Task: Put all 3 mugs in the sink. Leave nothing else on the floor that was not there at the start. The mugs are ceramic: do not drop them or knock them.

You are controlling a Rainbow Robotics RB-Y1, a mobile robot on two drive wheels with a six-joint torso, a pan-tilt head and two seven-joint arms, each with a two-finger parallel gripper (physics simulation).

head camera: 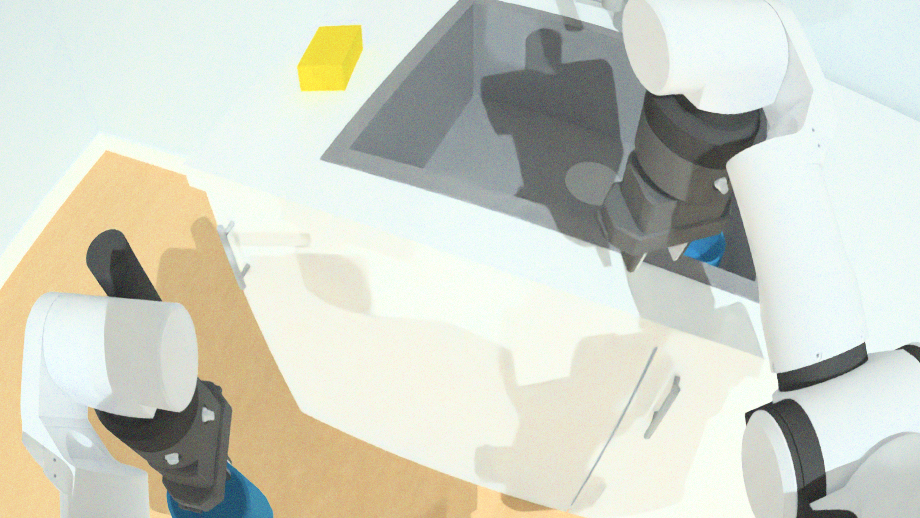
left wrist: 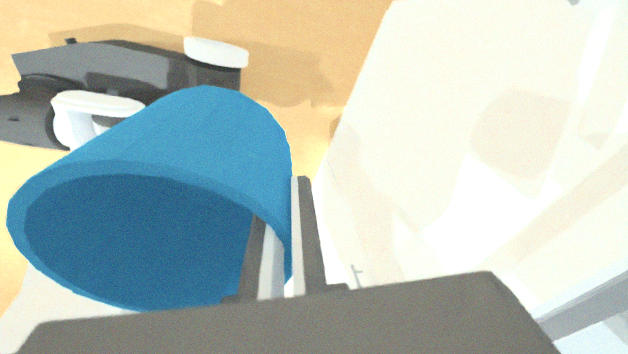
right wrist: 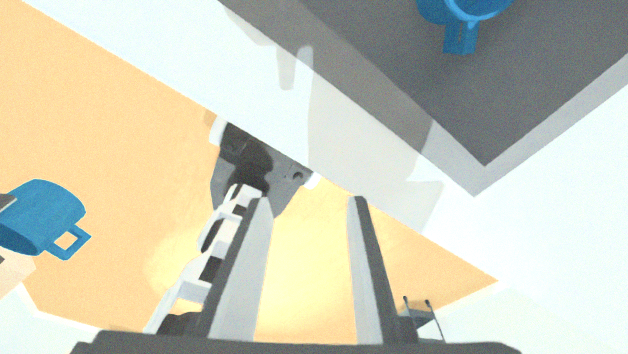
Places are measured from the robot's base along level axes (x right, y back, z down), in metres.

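Where they show: left gripper, fingertip midpoint: (head camera: 222, 468) (left wrist: 287, 191) (right wrist: 12, 199); right gripper, fingertip midpoint: (head camera: 651, 257) (right wrist: 308, 208).
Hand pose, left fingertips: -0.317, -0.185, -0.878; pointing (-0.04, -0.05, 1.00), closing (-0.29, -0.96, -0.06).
Each offset is from my left fingertips to the top centre of the thing, as dx, dy, dz. "*": to the spot under its first point. Level surfaces: height alone.
My left gripper (left wrist: 287, 191) is shut on the wall of a blue mug @[+0.025, +0.051, -0.035] (head camera: 247, 498) (left wrist: 210, 135) (right wrist: 47, 215). One finger is inside the mug, one outside, and the mug is tilted, its handle showing in the right wrist view. It hangs over the floor in front of the cabinet. Another blue mug @[+0.412, -0.491, +0.087] (head camera: 708, 249) (right wrist: 432, 12) is inside the grey sink (head camera: 418, 109) (right wrist: 480, 182), near a corner, partly hidden by my right arm in the head view. My right gripper (head camera: 655, 258) (right wrist: 308, 208) is partly open and empty, above the sink's front edge. A third mug does not show.
A yellow block @[-0.119, -0.539, -0.078] (head camera: 331, 57) lies on the white counter @[dz -0.033] (head camera: 257, 109) beside the sink. Part of the faucet (head camera: 569, 12) shows behind it. Cabinet handles @[* +0.398, -0.259, +0.112] (head camera: 663, 408) stick out from the pale cabinet front. My dark wheeled base (left wrist: 120, 70) stands on the orange floor @[dz +0.877] (head camera: 386, 466) (left wrist: 280, 30).
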